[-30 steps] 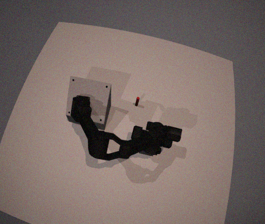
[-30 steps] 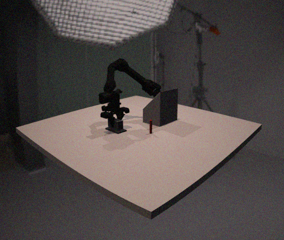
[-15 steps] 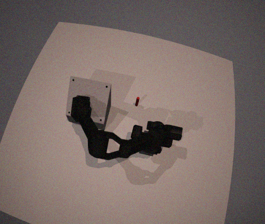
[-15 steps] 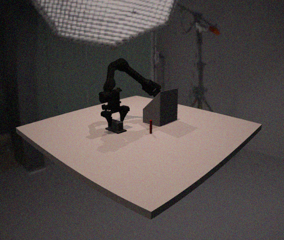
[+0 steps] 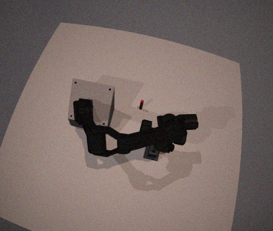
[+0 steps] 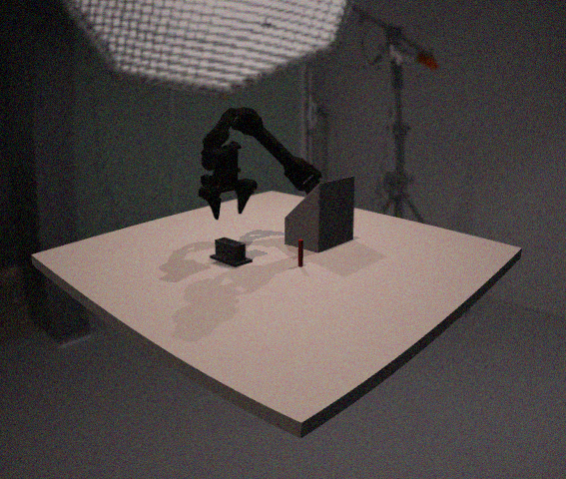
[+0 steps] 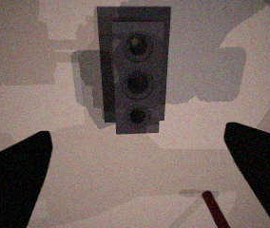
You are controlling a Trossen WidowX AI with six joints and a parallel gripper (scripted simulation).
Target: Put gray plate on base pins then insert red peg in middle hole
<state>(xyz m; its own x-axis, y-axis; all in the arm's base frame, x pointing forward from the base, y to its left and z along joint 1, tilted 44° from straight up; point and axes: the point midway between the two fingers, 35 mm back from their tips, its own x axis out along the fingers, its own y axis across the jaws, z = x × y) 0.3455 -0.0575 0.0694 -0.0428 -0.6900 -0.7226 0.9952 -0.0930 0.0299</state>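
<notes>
My gripper tip is now 100 mm past the red peg, 190 mm to the right of it and 100 mm above it. The rest, counted from my gripper tip: dark pin base: 10 mm behind, 130 mm below; then gray plate: 10 mm behind, 90 mm below.
</notes>
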